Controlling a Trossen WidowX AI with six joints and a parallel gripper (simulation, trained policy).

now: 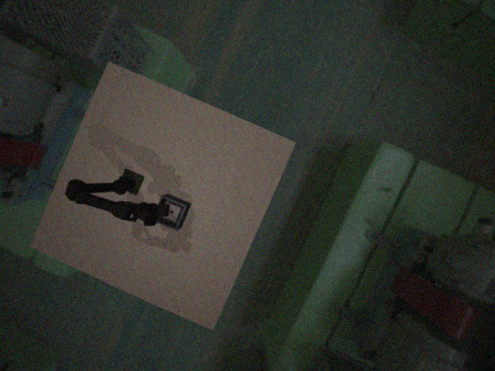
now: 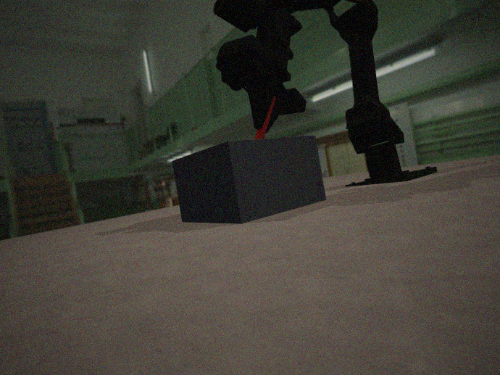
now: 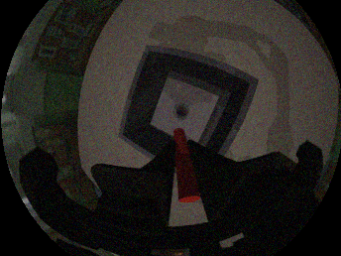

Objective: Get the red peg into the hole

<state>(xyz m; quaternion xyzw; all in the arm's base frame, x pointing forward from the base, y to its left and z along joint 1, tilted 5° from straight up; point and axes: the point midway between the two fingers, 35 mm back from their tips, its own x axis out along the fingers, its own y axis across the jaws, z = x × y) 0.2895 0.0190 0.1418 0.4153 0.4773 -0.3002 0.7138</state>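
The red peg lies 1 cm behind my gripper tip and 1 cm above it. Round my gripper tip: light plate 3 cm ahead, 2 cm to the right, 7 cm below; dark box 3 cm ahead, 2 cm to the right, 9 cm below.
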